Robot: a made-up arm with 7 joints. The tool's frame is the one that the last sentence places. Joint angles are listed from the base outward.
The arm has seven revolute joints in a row. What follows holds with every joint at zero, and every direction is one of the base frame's.
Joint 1 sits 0.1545 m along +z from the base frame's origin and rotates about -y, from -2.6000 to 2.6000 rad.
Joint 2 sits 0.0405 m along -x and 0.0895 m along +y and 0.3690 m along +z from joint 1 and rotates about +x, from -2.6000 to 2.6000 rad.
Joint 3 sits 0.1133 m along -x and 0.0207 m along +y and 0.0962 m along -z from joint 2 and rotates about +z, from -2.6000 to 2.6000 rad.
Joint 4 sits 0.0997 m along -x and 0.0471 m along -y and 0.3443 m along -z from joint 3 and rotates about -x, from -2.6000 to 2.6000 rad.
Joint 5 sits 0.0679 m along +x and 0.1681 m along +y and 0.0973 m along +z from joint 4 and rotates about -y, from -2.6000 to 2.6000 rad.
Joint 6 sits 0.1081 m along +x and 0.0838 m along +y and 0.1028 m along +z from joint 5 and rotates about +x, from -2.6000 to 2.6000 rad.
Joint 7 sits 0.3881 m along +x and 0.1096 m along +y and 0.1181 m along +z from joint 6 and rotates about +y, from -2.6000 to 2.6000 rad.
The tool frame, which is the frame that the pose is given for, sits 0.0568 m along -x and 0.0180 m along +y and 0.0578 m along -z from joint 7; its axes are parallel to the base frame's.
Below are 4 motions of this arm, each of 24 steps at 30 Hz.
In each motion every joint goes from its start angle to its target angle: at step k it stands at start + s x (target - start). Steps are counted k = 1, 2, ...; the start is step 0. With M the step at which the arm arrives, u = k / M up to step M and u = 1 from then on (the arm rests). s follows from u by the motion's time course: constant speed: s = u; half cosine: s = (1 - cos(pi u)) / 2; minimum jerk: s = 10 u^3 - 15 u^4 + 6 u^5.
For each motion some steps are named. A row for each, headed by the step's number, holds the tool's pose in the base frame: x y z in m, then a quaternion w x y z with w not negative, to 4 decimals.
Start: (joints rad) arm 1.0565 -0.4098 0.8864 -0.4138 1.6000 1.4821 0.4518
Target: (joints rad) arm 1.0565 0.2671 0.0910 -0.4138 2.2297 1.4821 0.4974
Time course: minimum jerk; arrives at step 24
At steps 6, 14, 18, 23, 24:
6: -0.6128 -0.1309 0.1508 0.2395 0.1313 -0.3694 0.8882
14: -0.5552 -0.0805 -0.1479 0.0283 0.0787 -0.6790 0.7294
18: -0.5325 0.0321 -0.2424 0.0320 -0.0549 0.7893 -0.6107
23: -0.5280 0.0918 -0.2682 0.0494 -0.0449 0.8297 -0.5543
24: -0.5280 0.0922 -0.2683 0.0495 -0.0448 0.8299 -0.5539

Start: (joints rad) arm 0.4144 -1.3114 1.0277 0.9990 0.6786 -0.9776 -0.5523
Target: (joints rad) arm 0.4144 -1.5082 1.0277 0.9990 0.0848 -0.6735 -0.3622
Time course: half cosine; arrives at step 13
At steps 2, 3, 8, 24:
2: -0.2384 -0.2812 -0.2800 0.1343 0.6588 0.3361 -0.6596
3: -0.2255 -0.2984 -0.2742 0.1249 0.6760 0.3153 -0.6542
8: -0.1379 -0.4438 -0.1989 0.0585 0.8038 0.1485 -0.5731
24: -0.1020 -0.5291 -0.1324 0.0288 0.8659 0.0560 -0.4963

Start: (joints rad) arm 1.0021 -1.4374 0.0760 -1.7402 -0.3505 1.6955 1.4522
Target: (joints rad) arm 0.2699 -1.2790 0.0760 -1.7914 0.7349 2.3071 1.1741
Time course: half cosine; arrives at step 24
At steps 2, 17, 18, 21, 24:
2: -0.2232 -0.3260 0.6655 0.4754 0.4123 0.2653 0.7305
17: -0.1187 -0.4759 0.8126 0.2757 0.5256 -0.0456 0.8035
18: -0.1101 -0.4842 0.8173 0.2638 0.5291 -0.0646 0.8039
21: -0.0910 -0.5015 0.8261 0.2386 0.5347 -0.1058 0.8038
24: -0.0843 -0.5074 0.8287 0.2301 0.5360 -0.1199 0.8034

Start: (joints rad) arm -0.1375 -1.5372 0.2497 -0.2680 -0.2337 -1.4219 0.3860
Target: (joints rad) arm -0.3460 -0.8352 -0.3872 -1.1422 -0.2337 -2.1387 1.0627
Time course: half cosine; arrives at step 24
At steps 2, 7, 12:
2: 0.1329 -0.2446 0.0901 0.1692 -0.9673 0.1891 0.0037
7: 0.1713 -0.1604 0.1009 0.2360 -0.9459 0.2130 -0.0651
12: 0.2308 -0.0609 0.1577 0.3357 -0.8817 0.2787 -0.1795

